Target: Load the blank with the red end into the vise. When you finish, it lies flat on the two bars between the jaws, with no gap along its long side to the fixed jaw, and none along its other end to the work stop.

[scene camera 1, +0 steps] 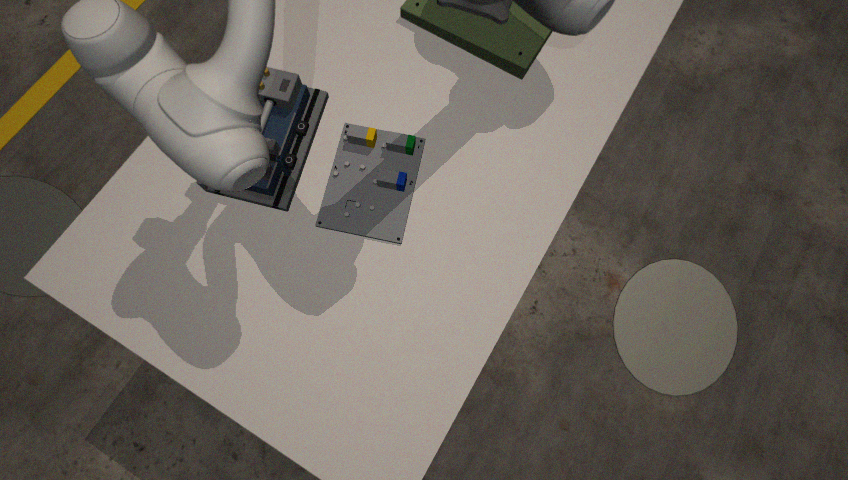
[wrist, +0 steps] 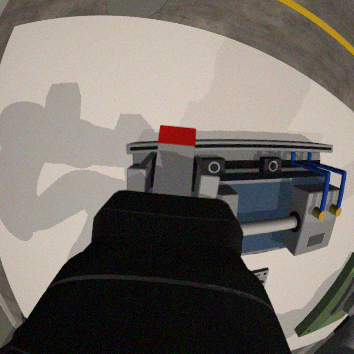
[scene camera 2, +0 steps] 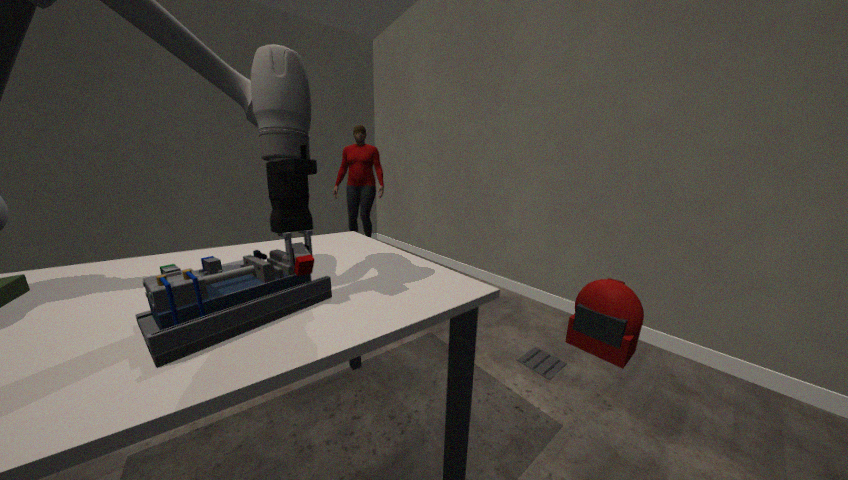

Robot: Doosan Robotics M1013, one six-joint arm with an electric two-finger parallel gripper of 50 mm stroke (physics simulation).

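The blank with the red end [scene camera 2: 304, 265] [wrist: 177, 135] is between my gripper's fingers, over the end of the vise [scene camera 1: 282, 127] [scene camera 2: 226, 289] [wrist: 260, 195] away from its cylinder. My gripper [scene camera 2: 299, 253] is shut on it, pointing down. In the wrist view the grey body of the blank runs between the fixed jaw [wrist: 137, 179] on the left and the moving jaw [wrist: 227, 196] on the right, red end outward. The black gripper body hides its other end and the work stop. Contact with the two bars and the fixed jaw cannot be told. The arm hides the blank in scene camera 1.
A grey plate [scene camera 1: 374, 228] beside the vise holds blanks with a yellow end [scene camera 1: 370, 137], a green end [scene camera 1: 410, 144] and a blue end [scene camera 1: 401, 181]. Blue hoses [scene camera 2: 169, 300] [wrist: 327, 192] stand at the vise's cylinder end. A green base [scene camera 1: 476, 44] is farther off.
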